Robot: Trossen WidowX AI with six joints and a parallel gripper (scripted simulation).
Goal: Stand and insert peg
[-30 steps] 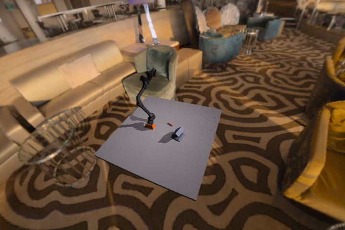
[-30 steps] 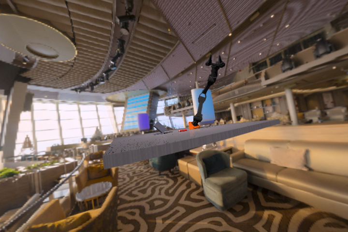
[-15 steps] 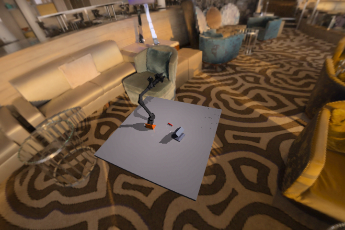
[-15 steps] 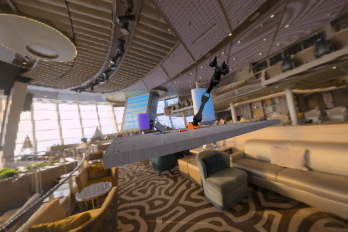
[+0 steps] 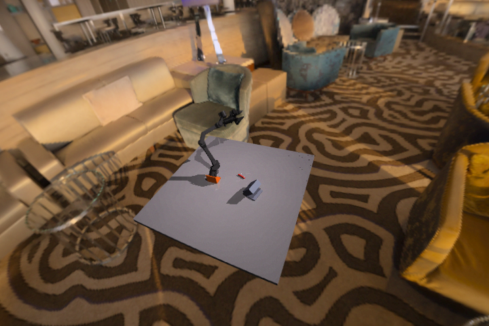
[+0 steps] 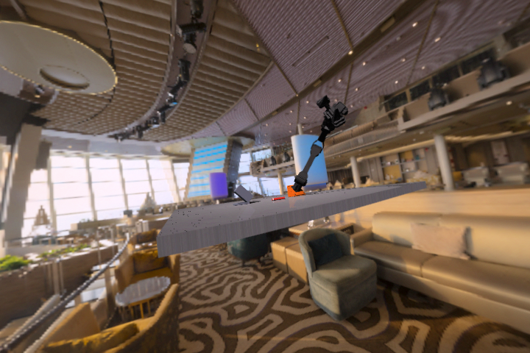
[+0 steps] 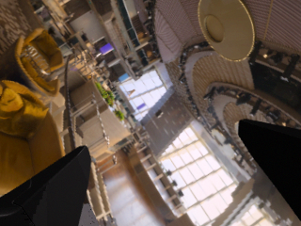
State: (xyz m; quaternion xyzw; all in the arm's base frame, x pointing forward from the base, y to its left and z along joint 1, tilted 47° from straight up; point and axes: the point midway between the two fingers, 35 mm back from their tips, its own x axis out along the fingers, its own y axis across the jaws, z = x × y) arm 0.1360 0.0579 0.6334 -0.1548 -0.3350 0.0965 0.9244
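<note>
Right now my gripper tip is 90 mm short of the red peg, 430 mm to the left of it and 440 mm above it. The rest, counted from my gripper tip: sloped panel: 240 mm ahead, 580 mm to the right, 380 mm below.
</note>
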